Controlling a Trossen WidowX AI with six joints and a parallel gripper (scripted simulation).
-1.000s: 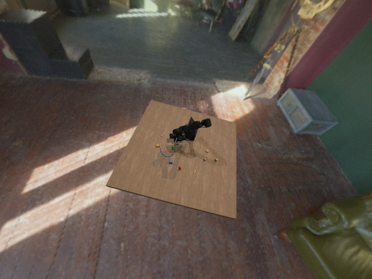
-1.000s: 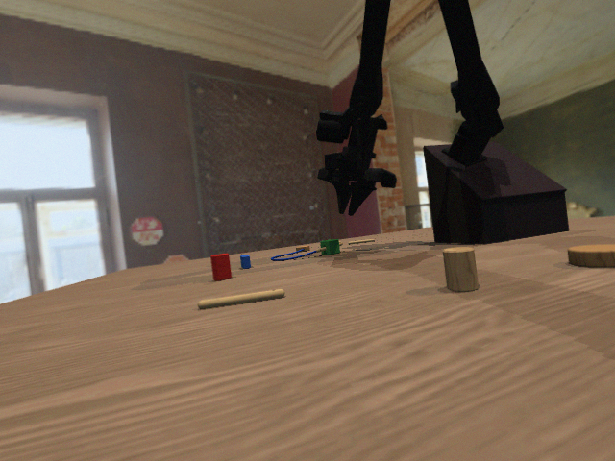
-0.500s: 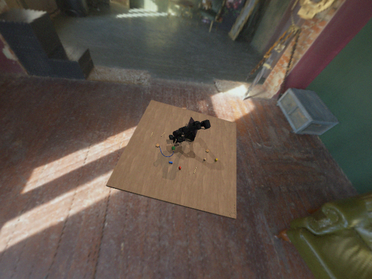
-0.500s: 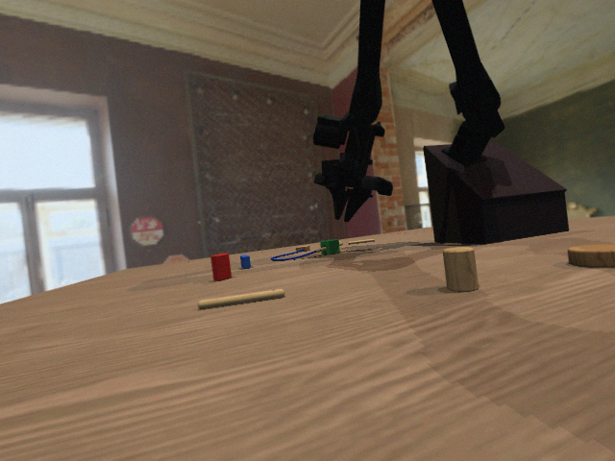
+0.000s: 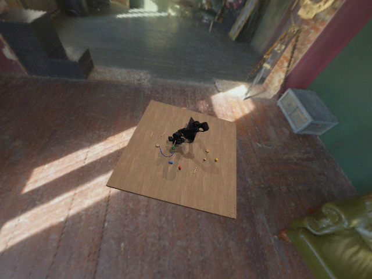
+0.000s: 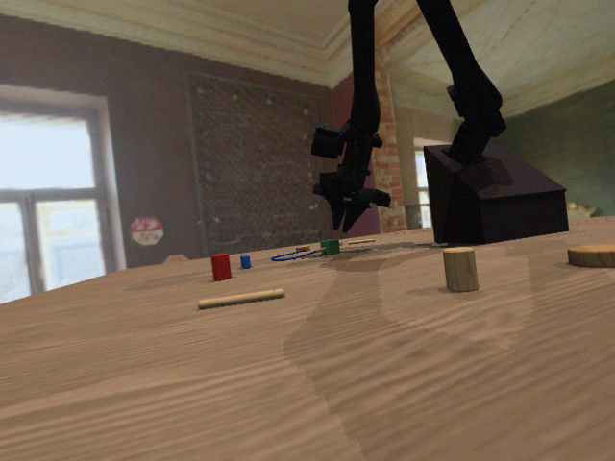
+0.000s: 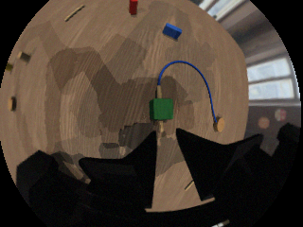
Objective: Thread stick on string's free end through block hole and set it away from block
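Now: the green block 30 mm ahead of my gripper tip and 30 mm below it. From my gripper tip the other things lie so: blue block (220 mm ahead, 30 mm below); round wooden button (30 mm ahead, 190 mm to the right, 40 mm below); red block (270 mm ahead, 110 mm to the left, 30 mm below).
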